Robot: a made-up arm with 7 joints.
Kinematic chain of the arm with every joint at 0, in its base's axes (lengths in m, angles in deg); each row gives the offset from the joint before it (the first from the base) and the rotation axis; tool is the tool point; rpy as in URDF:
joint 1: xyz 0 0 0.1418 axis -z
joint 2: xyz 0 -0.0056 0.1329 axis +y
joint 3: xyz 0 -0.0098 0.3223 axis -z
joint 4: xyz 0 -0.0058 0.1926 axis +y
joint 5: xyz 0 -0.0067 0.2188 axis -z
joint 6: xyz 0 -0.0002 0.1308 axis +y
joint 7: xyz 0 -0.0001 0.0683 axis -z
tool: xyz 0 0 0 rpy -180 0 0
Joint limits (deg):
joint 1: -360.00..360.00
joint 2: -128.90..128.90
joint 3: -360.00..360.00
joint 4: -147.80..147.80
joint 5: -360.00..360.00
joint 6: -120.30..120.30
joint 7: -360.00..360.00
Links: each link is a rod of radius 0.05 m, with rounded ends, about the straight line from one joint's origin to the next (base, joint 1, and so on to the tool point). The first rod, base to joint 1, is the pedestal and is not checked.
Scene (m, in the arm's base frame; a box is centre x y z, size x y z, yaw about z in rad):
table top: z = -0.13
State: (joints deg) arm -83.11 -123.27 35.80 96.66 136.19 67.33 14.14
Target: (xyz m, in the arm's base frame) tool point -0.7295 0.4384 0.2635
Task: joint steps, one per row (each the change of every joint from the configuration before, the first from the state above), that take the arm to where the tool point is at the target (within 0.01 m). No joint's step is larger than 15 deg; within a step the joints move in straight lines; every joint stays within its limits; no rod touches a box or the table.
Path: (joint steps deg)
1: 14.77 1.82 -4.44 -6.02 1.26 -1.73 0.00
2: 14.76 1.82 -4.44 -6.02 1.27 -1.72 0.00
3: 14.77 1.82 -4.43 -6.02 1.26 -1.73 0.00
4: 14.76 1.82 -4.44 -6.01 1.27 -1.72 0.00
5: 14.77 1.82 -4.44 -6.02 1.26 -1.73 0.00
6: 14.76 1.82 -4.44 -6.02 1.27 -1.73 0.00
7: 14.77 1.82 -4.44 -6.02 1.26 -1.72 0.00
8: 14.76 1.82 -4.44 -6.02 1.26 -1.73 0.00

